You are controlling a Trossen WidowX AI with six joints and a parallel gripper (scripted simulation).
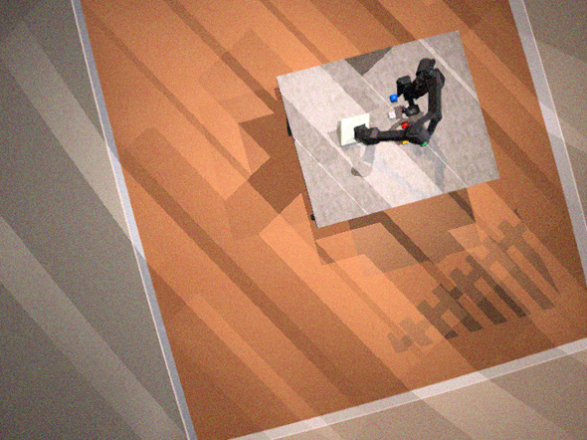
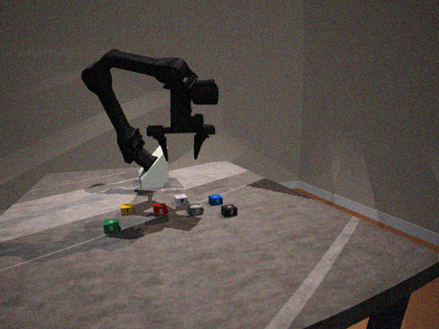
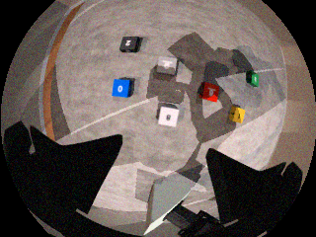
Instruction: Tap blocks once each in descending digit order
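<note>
My gripper tip is now 100 mm short of the grey block, 10 mm to the right of it and 120 mm above it. The rest, counted from my gripper tip: blue block 50 mm ahead, 90 mm to the left, 120 mm below; white block 10 mm to the right, 120 mm below; red block 60 mm ahead, 80 mm to the right, 120 mm below.
</note>
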